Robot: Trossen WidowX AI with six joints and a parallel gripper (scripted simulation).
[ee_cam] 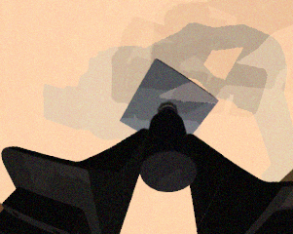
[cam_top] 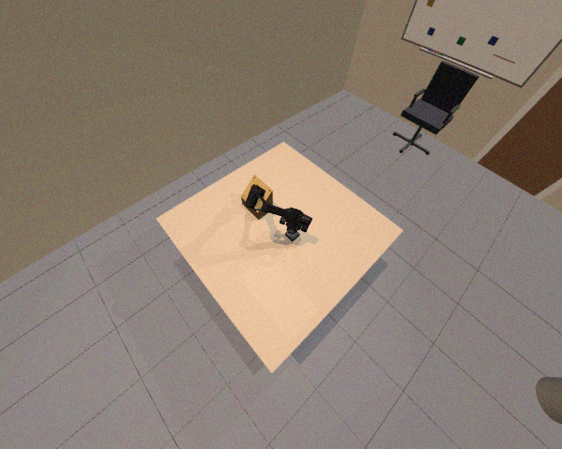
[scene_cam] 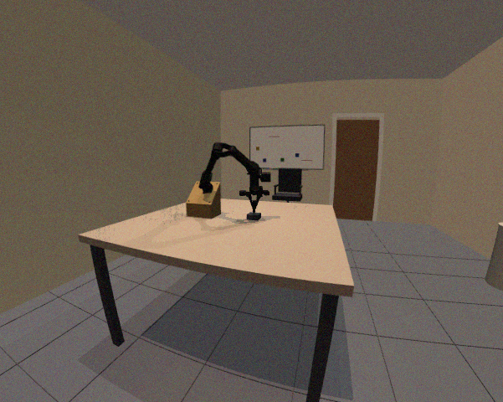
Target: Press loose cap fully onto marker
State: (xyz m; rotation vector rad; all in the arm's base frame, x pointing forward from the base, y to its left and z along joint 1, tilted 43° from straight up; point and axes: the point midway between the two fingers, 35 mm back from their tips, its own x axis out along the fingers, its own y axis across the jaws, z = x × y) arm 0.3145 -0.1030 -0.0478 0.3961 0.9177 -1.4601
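Right now the black marker cap is 10 mm above my gripper tip.
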